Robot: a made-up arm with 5 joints.
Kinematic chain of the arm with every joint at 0, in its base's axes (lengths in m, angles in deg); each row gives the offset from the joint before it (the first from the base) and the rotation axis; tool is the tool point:
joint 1: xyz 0 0 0.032 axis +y
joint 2: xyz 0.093 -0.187 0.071 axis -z
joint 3: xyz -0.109 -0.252 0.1 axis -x
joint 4: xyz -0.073 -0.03 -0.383 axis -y
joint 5: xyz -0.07 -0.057 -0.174 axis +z
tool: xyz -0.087 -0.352 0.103
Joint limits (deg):
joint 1: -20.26..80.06
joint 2: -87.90..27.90
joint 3: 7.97..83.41
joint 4: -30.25..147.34
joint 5: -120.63..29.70
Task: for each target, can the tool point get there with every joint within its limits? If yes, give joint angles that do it. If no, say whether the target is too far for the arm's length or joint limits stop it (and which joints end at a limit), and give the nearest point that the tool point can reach.
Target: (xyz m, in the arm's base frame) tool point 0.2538 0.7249 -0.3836
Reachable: no: joint limits stop it (at a limit: joint 2, joint 3, joint 4) | nearest point 0.3069 0.0160 -0.4706 | short by 0.716 m
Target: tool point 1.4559 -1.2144 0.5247
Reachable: no: too far | nearest point 0.9608 -0.8415 0.3571 | short by 0.642 m
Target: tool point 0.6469 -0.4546 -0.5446
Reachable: yes | joints 12.57 -63.76 19.19 115.50 -50.94
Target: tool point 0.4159 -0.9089 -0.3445
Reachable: yes | joints 12.71 -72.04 39.32 15.84 -92.42
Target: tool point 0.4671 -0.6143 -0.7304
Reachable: yes | joints 40.71 -59.38 32.23 111.10 -42.82
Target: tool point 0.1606 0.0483 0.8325
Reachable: no: joint limits stop it (at a limit: joint 1, joint 2, joint 3, joint 4) | nearest point 0.1288 -0.3423 0.7228 | short by 0.407 m
